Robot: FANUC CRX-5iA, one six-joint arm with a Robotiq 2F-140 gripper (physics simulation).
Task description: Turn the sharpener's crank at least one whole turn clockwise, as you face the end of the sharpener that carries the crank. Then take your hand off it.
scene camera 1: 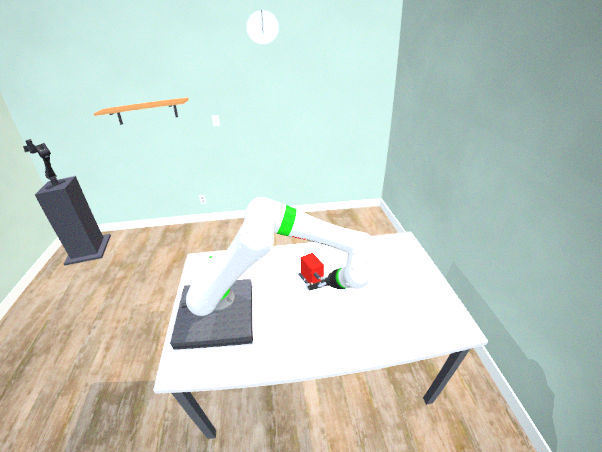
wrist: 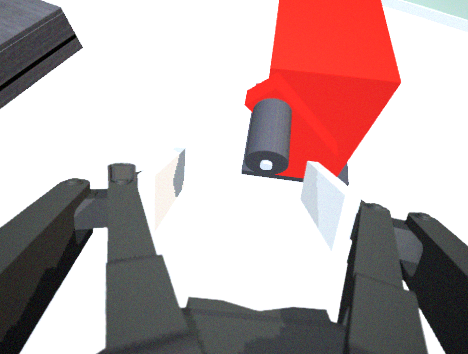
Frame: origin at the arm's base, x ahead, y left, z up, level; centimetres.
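Seen in the pictures: gripper, fingertip midpoint: (scene camera 1: 314, 283) (wrist: 244, 174).
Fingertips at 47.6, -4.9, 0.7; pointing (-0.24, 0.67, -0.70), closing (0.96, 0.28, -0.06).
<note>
Offsets run from my fingertips to a thing's top centre, as dx, dy, dz. "spot": to the spot under its first point. Level surfaces: height alone.
The red sharpener @[spot: +0.5, +5.3, +6.5] (scene camera 1: 311, 267) (wrist: 340, 37) stands upright on its dark base @[spot: +8.2, +6.3, -5.5] (wrist: 344, 175) on the table. In the wrist view its red crank arm (wrist: 259, 94) slants across the end face, up to the left, and the dark grey cylindrical handle @[spot: +1.5, -0.8, +6.6] (wrist: 271, 130) sticks out from the arm's upper left end towards the gripper. My gripper (scene camera 1: 314, 281) (wrist: 244, 174) is open and empty in front of the crank end. In the wrist view the handle shows between the two pale finger pads, nearer the right one, and is not gripped. The crank is too small to make out in the scene view.
The robot's dark mounting plate (scene camera 1: 215, 331) (wrist: 30, 42) lies at the left of the white table @[dz -6.2] (scene camera 1: 350, 340). The white arm (scene camera 1: 320, 232) arches over the table behind the sharpener. A dark pedestal (scene camera 1: 72, 217) with a small black arm stands on the floor, away from the table.
</note>
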